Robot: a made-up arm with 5 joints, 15 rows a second.
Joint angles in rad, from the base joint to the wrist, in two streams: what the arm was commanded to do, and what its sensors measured. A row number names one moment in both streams.
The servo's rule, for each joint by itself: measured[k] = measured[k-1] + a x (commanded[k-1-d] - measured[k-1]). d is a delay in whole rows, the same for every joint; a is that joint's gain. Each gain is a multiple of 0.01, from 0.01 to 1. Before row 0 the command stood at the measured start. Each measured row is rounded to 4 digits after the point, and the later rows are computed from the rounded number. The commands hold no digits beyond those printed.
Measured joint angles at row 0:
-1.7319 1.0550 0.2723 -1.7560 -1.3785
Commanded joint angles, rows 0 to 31:
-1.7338 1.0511 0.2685 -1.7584 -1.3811
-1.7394 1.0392 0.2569 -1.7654 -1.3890
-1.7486 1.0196 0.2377 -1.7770 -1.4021
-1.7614 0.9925 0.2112 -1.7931 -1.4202
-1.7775 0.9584 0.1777 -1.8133 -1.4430
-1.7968 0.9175 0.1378 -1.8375 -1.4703
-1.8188 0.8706 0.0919 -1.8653 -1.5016
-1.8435 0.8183 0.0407 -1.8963 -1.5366
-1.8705 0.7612 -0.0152 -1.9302 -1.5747
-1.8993 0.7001 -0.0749 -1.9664 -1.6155
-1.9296 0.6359 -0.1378 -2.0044 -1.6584
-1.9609 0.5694 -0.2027 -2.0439 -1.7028
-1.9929 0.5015 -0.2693 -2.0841 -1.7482
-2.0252 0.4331 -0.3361 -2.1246 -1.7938
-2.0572 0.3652 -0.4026 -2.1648 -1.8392
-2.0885 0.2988 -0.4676 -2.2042 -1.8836
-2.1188 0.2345 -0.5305 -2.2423 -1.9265
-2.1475 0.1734 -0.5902 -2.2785 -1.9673
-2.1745 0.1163 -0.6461 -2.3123 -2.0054
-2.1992 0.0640 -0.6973 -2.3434 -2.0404
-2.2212 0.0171 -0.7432 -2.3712 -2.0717
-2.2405 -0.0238 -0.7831 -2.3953 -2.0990
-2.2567 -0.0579 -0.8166 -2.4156 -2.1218
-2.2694 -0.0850 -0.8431 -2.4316 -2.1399
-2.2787 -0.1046 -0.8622 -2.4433 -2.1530
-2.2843 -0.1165 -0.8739 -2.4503 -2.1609
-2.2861 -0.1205 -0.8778 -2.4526 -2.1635
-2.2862 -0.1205 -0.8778 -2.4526 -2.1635
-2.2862 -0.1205 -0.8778 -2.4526 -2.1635
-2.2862 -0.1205 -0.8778 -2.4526 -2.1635
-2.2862 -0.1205 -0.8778 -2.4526 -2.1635
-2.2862 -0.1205 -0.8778 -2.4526 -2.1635
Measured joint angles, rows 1 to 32:
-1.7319 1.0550 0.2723 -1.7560 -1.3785
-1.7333 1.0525 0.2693 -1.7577 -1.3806
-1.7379 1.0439 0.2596 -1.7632 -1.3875
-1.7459 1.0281 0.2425 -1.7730 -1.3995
-1.7575 1.0050 0.2181 -1.7873 -1.4165
-1.7725 0.9747 0.1866 -1.8058 -1.4382
-1.7907 0.9375 0.1485 -1.8283 -1.4645
-1.8118 0.8940 0.1044 -1.8546 -1.4949
-1.8356 0.8448 0.0547 -1.8842 -1.5291
-1.8618 0.7905 0.0002 -1.9169 -1.5665
-1.8899 0.7317 -0.0584 -1.9520 -1.6067
-1.9197 0.6694 -0.1203 -1.9892 -1.6491
-1.9506 0.6044 -0.1846 -2.0280 -1.6931
-1.9823 0.5375 -0.2507 -2.0678 -1.7383
-2.0145 0.4696 -0.3173 -2.1081 -1.7838
-2.0465 0.4017 -0.3838 -2.1484 -1.8292
-2.0780 0.3348 -0.4492 -2.1880 -1.8738
-2.1086 0.2696 -0.5126 -2.2266 -1.9170
-2.1378 0.2071 -0.5731 -2.2634 -1.9582
-2.1653 0.1481 -0.6300 -2.2981 -1.9969
-2.1907 0.0934 -0.6825 -2.3303 -2.0326
-2.2136 0.0438 -0.7298 -2.3593 -2.0647
-2.2338 -0.0001 -0.7714 -2.3849 -2.0928
-2.2510 -0.0377 -0.8067 -2.4067 -2.1166
-2.2648 -0.0684 -0.8351 -2.4244 -2.1357
-2.2752 -0.0919 -0.8562 -2.4378 -2.1499
-2.2820 -0.1079 -0.8700 -2.4467 -2.1589
-2.2851 -0.1161 -0.8761 -2.4509 -2.1627
-2.2859 -0.1190 -0.8774 -2.4521 -2.1634
-2.2861 -0.1200 -0.8777 -2.4525 -2.1635
-2.2862 -0.1203 -0.8778 -2.4526 -2.1635
-2.2862 -0.1204 -0.8778 -2.4526 -2.1635
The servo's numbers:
d 1
a 0.75 0.65 0.78 0.71 0.82

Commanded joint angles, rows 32 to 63:
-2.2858 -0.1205 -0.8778 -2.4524 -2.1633
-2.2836 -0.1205 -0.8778 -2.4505 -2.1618
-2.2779 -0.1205 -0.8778 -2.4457 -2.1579
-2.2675 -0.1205 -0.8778 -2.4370 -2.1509
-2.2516 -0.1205 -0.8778 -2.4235 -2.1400
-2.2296 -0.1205 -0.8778 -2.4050 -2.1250
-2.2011 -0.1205 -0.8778 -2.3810 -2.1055
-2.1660 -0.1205 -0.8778 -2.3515 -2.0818
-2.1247 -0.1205 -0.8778 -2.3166 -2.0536
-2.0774 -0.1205 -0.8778 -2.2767 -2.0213
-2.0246 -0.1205 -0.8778 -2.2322 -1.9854
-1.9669 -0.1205 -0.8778 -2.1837 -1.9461
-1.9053 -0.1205 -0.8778 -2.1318 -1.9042
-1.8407 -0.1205 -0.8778 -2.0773 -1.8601
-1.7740 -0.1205 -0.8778 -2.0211 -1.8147
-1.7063 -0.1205 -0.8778 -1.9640 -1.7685
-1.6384 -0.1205 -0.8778 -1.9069 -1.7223
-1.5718 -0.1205 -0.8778 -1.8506 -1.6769
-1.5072 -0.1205 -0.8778 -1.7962 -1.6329
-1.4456 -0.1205 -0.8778 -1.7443 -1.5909
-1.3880 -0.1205 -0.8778 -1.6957 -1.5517
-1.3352 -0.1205 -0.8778 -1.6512 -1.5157
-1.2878 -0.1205 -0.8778 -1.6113 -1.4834
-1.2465 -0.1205 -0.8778 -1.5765 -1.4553
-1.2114 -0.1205 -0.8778 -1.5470 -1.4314
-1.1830 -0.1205 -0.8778 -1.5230 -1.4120
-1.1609 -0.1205 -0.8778 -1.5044 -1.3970
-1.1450 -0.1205 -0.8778 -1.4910 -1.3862
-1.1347 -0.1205 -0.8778 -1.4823 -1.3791
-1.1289 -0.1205 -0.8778 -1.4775 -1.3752
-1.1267 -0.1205 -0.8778 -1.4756 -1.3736
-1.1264 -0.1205 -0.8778 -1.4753 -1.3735
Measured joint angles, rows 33 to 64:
-2.2862 -0.1205 -0.8778 -2.4526 -2.1635
-2.2859 -0.1205 -0.8778 -2.4525 -2.1633
-2.2842 -0.1205 -0.8778 -2.4511 -2.1621
-2.2795 -0.1205 -0.8778 -2.4473 -2.1587
-2.2705 -0.1205 -0.8778 -2.4400 -2.1523
-2.2563 -0.1205 -0.8778 -2.4283 -2.1422
-2.2363 -0.1205 -0.8778 -2.4118 -2.1281
-2.2099 -0.1205 -0.8778 -2.3899 -2.1096
-2.1770 -0.1205 -0.8778 -2.3626 -2.0868
-2.1378 -0.1205 -0.8778 -2.3299 -2.0596
-2.0925 -0.1205 -0.8778 -2.2921 -2.0282
-2.0416 -0.1205 -0.8778 -2.2496 -1.9931
-1.9856 -0.1205 -0.8778 -2.2028 -1.9546
-1.9254 -0.1205 -0.8778 -2.1524 -1.9133
-1.8619 -0.1205 -0.8778 -2.0991 -1.8697
-1.7960 -0.1205 -0.8778 -2.0437 -1.8246
-1.7287 -0.1205 -0.8778 -1.9871 -1.7786
-1.6610 -0.1205 -0.8778 -1.9302 -1.7324
-1.5941 -0.1205 -0.8778 -1.8737 -1.6869
-1.5289 -0.1205 -0.8778 -1.8187 -1.6426
-1.4664 -0.1205 -0.8778 -1.7659 -1.6002
-1.4076 -0.1205 -0.8778 -1.7161 -1.5604
-1.3533 -0.1205 -0.8778 -1.6700 -1.5237
-1.3042 -0.1205 -0.8778 -1.6283 -1.4907
-1.2609 -0.1205 -0.8778 -1.5915 -1.4617
-1.2238 -0.1205 -0.8778 -1.5599 -1.4369
-1.1932 -0.1205 -0.8778 -1.5337 -1.4165
-1.1690 -0.1205 -0.8778 -1.5129 -1.4005
-1.1510 -0.1205 -0.8778 -1.4974 -1.3888
-1.1388 -0.1205 -0.8778 -1.4867 -1.3808
-1.1314 -0.1205 -0.8778 -1.4802 -1.3762
-1.1279 -0.1205 -0.8778 -1.4769 -1.3741

